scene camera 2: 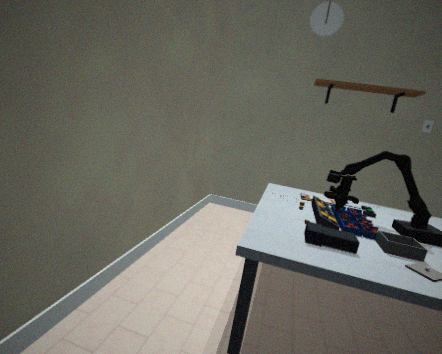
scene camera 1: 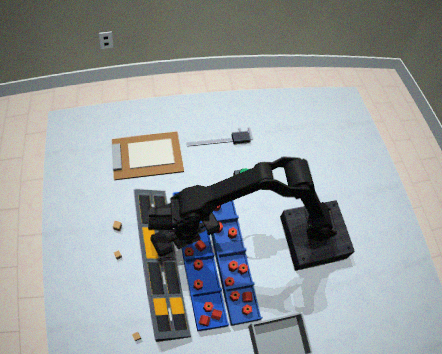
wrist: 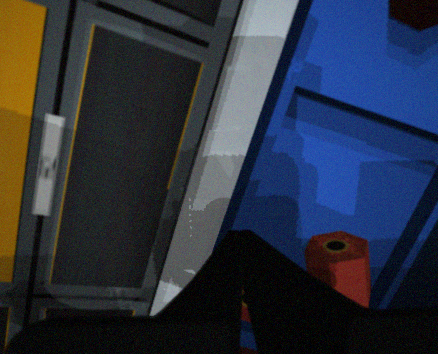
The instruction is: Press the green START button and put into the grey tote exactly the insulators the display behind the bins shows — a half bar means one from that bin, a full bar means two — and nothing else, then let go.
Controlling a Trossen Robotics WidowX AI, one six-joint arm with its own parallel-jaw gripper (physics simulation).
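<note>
My gripper (scene camera 1: 188,242) (scene camera 2: 340,207) (wrist: 239,241) is shut with nothing held, and hangs low over the left column of the blue bins (scene camera 1: 209,270) (scene camera 2: 353,219) (wrist: 340,168), at the edge next to the display. A red insulator (wrist: 340,267) (scene camera 1: 200,245) lies in the bin just beside the fingers. More red insulators lie in the other bins. The display (scene camera 1: 146,281) (wrist: 126,158) shows an orange half bar (scene camera 1: 149,242) and an orange full bar (scene camera 1: 168,305). The green START button (scene camera 1: 243,171) (scene camera 2: 368,211) is partly hidden behind the arm. The grey tote (scene camera 1: 255,337) (scene camera 2: 386,242) holds nothing.
A brown board with a cream sheet (scene camera 1: 149,172) and a grey tool (scene camera 1: 241,137) lie at the back. Three small tan cubes (scene camera 1: 117,225) (scene camera 1: 117,253) (scene camera 1: 136,336) lie left of the display. The arm's base (scene camera 1: 316,239) stands right of the bins. A dark box (scene camera 2: 330,237) sits near the table edge.
</note>
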